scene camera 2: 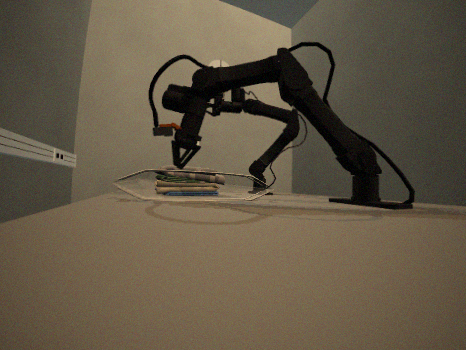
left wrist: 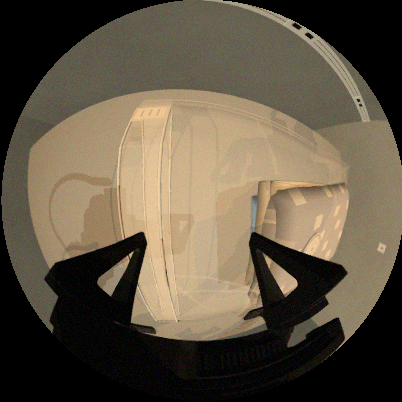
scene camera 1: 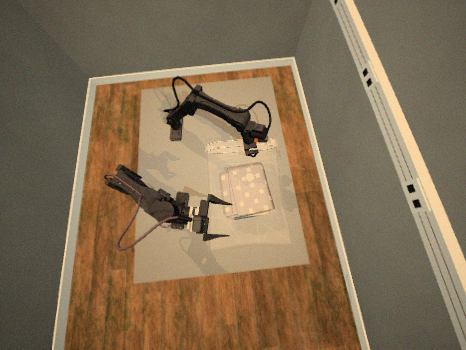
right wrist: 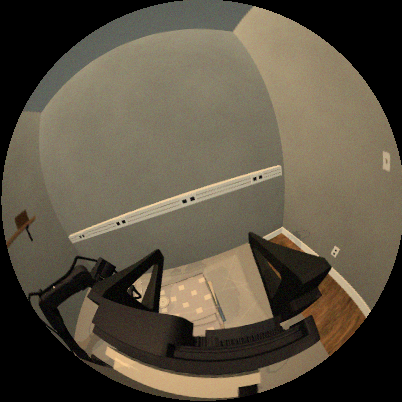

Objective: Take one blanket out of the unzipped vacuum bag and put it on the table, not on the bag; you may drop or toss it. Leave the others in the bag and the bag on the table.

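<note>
The clear vacuum bag [scene camera 1: 280, 227] [scene camera 2: 136, 185] [left wrist: 152, 175] lies flat on the table [scene camera 1: 160, 265] [scene camera 2: 225, 285], its light zipper strip at the upper end in scene camera 1. Inside is a folded stack: a pinkish-grey blanket with pale squares [scene camera 1: 250, 190] [left wrist: 310, 212] [right wrist: 187, 300] on top, then green, beige blankets [scene camera 2: 185, 185] and a blue blanket [scene camera 2: 192, 193] at the bottom. My left gripper [scene camera 1: 251, 154] [scene camera 2: 181, 165] [left wrist: 197, 239] is open and empty, low above the bag near its zipper end. My right gripper [scene camera 1: 230, 220] [right wrist: 202, 246] is open and empty, raised left of the stack in scene camera 1.
The right arm [scene camera 1: 155, 202] reaches in from the left in scene camera 1. The left arm [scene camera 1: 220, 111] spans the upper part of the table. The wooden floor [scene camera 1: 220, 310] surrounds the table, with walls beyond.
</note>
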